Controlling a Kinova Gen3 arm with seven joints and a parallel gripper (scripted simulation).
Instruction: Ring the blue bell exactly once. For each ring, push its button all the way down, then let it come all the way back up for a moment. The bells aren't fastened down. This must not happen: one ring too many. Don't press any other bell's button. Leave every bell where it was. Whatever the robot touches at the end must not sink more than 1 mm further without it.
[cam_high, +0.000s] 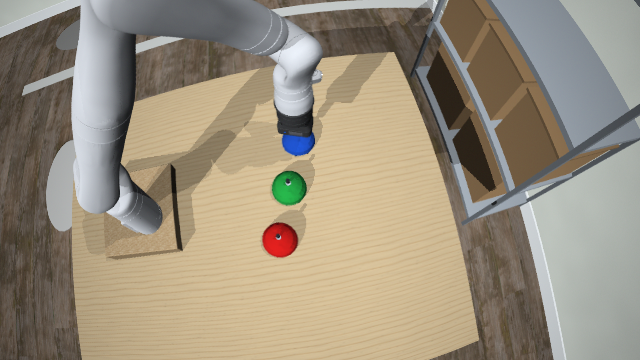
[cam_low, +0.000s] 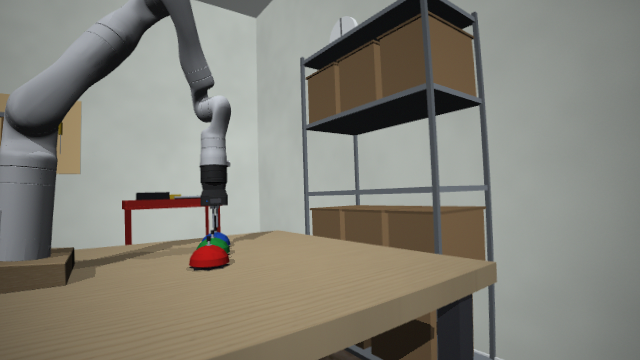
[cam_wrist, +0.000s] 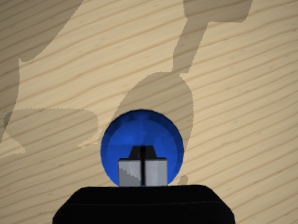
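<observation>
Right now the blue bell is 4 cm below my hand. From my hand the other things lie so: green bell (6 cm behind, 11 cm to the right, 4 cm below); then red bell (13 cm behind, 23 cm to the right, 4 cm below).
</observation>
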